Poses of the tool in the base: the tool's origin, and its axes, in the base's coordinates. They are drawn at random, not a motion.
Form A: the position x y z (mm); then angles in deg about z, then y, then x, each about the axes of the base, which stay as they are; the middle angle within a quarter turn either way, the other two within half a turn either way.
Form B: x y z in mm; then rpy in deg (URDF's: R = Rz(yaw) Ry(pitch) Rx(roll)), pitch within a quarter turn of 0, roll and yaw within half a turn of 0. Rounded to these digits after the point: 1 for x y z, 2 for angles.
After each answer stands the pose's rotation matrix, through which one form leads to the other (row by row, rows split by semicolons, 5 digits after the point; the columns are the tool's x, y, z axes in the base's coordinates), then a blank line. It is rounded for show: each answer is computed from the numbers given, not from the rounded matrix.
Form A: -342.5 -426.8 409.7 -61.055 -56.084 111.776
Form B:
-342.5 -426.8 409.7 138.99 74.08 -10.15
0.27004 0.48828 -0.82986; -0.04833 -0.85392 -0.51816; -0.96163 0.18003 -0.20700

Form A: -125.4 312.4 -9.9 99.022 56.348 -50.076
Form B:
-125.4 312.4 -9.9 61.24 42.35 96.75
-0.08690 -0.54729 0.83242; 0.73394 0.52984 0.42497; -0.67364 0.64787 0.35564

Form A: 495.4 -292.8 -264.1 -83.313 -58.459 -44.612
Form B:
495.4 -292.8 -264.1 54.43 -50.19 -84.54
0.06091 0.51955 -0.85227; -0.63734 0.67737 0.36738; 0.76817 0.52080 0.37239

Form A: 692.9 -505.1 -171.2 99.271 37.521 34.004
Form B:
692.9 -505.1 -171.2 31.83 -39.29 99.50
-0.12778 -0.78277 0.60905; 0.76330 -0.46972 -0.44356; 0.63329 0.40821 0.65750

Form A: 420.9 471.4 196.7 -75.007 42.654 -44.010
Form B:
420.9 471.4 196.7 -50.88 -33.03 -76.88
0.19026 0.71042 0.67757; -0.81652 -0.26868 0.51098; 0.54506 -0.65047 0.52896

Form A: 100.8 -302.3 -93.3 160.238 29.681 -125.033
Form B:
100.8 -302.3 -93.3 126.48 32.98 167.09
-0.81763 -0.29375 0.49517; 0.18748 0.67733 0.71139; -0.54437 0.67449 -0.49873

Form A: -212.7 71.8 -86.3 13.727 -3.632 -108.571
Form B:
-212.7 71.8 -86.3 -109.13 14.15 -1.02
0.96949 -0.23682 -0.06335; -0.01724 -0.32363 0.94603; -0.24454 -0.91607 -0.31784

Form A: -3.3 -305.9 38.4 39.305 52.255 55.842
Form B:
-3.3 -305.9 38.4 69.55 -10.41 61.21
0.47367 -0.38776 0.79074; 0.86198 0.01998 -0.50655; 0.18063 0.92154 0.34371

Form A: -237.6 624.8 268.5 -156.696 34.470 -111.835
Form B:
-237.6 624.8 268.5 108.14 -10.01 140.25
-0.75717 0.32615 0.56597; 0.62965 0.13375 0.76528; 0.17390 0.93581 -0.30663

